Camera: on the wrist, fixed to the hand. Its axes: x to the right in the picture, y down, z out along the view.
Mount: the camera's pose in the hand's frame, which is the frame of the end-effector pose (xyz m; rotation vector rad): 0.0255 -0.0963 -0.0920 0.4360 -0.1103 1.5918
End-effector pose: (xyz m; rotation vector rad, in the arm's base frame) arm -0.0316 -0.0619 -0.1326 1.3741 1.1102 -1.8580
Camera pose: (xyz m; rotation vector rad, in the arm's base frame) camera -0.0748 0.0664 -0.1412 1.5334 -0.5356 -0.8657
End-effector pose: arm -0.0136 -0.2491 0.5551 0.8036 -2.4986 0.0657
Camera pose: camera 0.0642 -0.3240 0.6371 -1.2177 -2.5546 1.0976
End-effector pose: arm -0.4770 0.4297 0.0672 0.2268 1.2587 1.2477
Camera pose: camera -0.4999 0.3689 -0.0518 1.8430 1.1485 2.1389
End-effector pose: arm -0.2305 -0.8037 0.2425 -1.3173 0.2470 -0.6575
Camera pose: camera -0.2877 -0.9030 0.3150 -0.4208 0.8620 0.6895
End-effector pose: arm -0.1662 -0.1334 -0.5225 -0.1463 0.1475 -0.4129
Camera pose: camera -0.1963 -0.2413 -0.5989 0.3862 0.0285 1.1497
